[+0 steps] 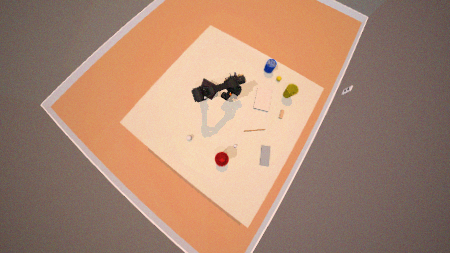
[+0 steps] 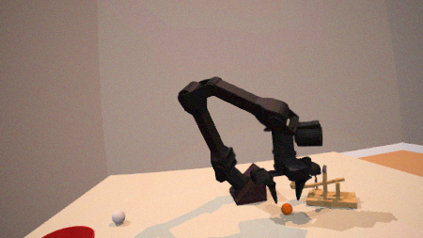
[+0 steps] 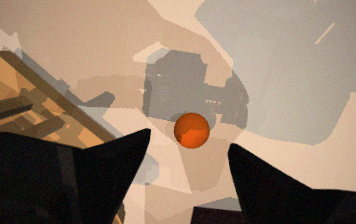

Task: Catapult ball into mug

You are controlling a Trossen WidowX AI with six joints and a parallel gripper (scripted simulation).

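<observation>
My gripper tip is now 2 cm above the orange ball. From my gripper tip the other things lie so: wooden catapult (13 cm to the left, 5 cm behind, 1 cm above); wooden stick (32 cm ahead, 18 cm to the right, 3 cm below); pale flat plate (27 cm ahead, 10 cm to the left, 3 cm below).
</observation>
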